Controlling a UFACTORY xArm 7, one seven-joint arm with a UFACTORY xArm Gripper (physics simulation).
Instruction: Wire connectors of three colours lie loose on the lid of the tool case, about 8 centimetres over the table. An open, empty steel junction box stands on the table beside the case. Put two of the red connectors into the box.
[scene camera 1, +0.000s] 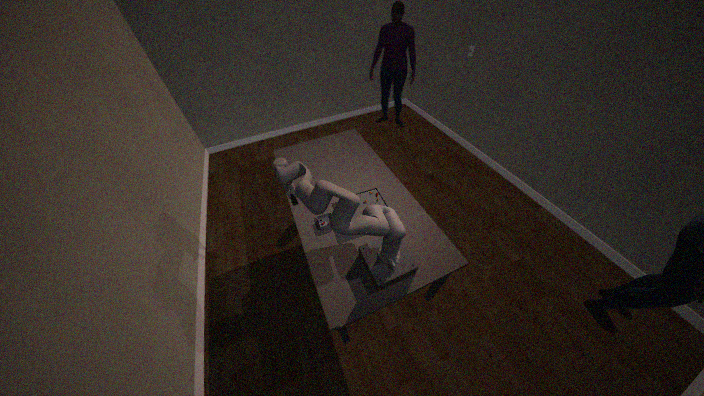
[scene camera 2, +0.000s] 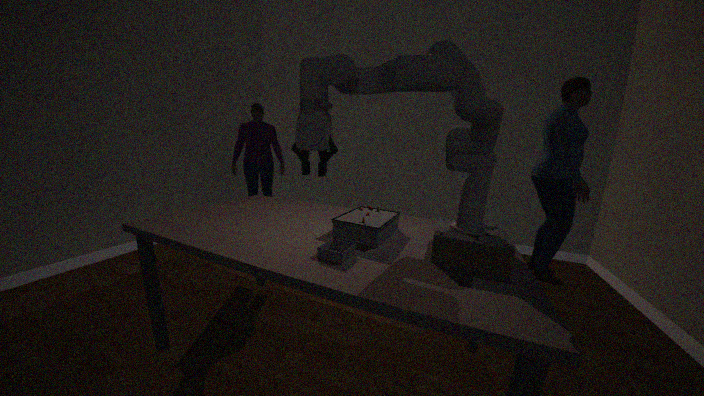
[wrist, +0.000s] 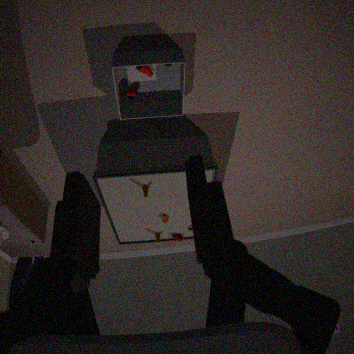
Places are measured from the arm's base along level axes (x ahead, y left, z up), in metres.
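Where they show: gripper, fingertip midpoint: (scene camera 1: 294, 201) (scene camera 2: 314, 175) (wrist: 137, 181); arm's base at its link origin: (scene camera 1: 388, 253) (scene camera 2: 467, 229).
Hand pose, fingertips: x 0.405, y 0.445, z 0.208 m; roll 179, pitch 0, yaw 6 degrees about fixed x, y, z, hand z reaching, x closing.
Each offset is from my fingertips to the centre of the thing. "pt": to the spot under its first point. Level surfaces: height alone.
The steel junction box @(0.012 m ahead, 0.156 m right, 0.287 m down) (scene camera 1: 322, 230) (scene camera 2: 334, 254) (wrist: 184, 90) stands on the table beside the tool case. Two red connectors @(0.007 m ahead, 0.135 m right, 0.298 m down) (wrist: 145, 70) @(0.022 m back, 0.177 m right, 0.298 m down) (wrist: 131, 93) lie inside it in the wrist view. On the white case lid @(pt 0.064 m ahead, 0.361 m right, 0.224 m down) (scene camera 2: 351, 218) (wrist: 172, 200) lie an orange connector @(0.005 m back, 0.339 m right, 0.212 m down) (wrist: 145, 190), a second orange connector @(0.031 m ahead, 0.459 m right, 0.219 m down) (wrist: 164, 218), a yellow connector @(0.013 m ahead, 0.549 m right, 0.211 m down) (wrist: 158, 235) near the far edge and a red connector @(0.062 m ahead, 0.564 m right, 0.217 m down) (wrist: 177, 236) beside it. Another connector @(0.099 m ahead, 0.529 m right, 0.219 m down) (wrist: 190, 229) is partly hidden by the right finger. My gripper (scene camera 2: 314, 174) (wrist: 137, 181) is open and empty, pointing down, high above the table and well above box and case.
The dark-sided tool case @(pt 0.022 m ahead, 0.295 m right, 0.274 m down) (scene camera 2: 352, 235) (wrist: 155, 152) stands between the box and the far side in the wrist view. The arm's base (scene camera 2: 472, 255) stands on the table @(0.306 m down) (scene camera 2: 225, 225). A person in purple (scene camera 1: 396, 55) (scene camera 2: 257, 145) and a person in blue (scene camera 2: 562, 130) stand beyond the table.
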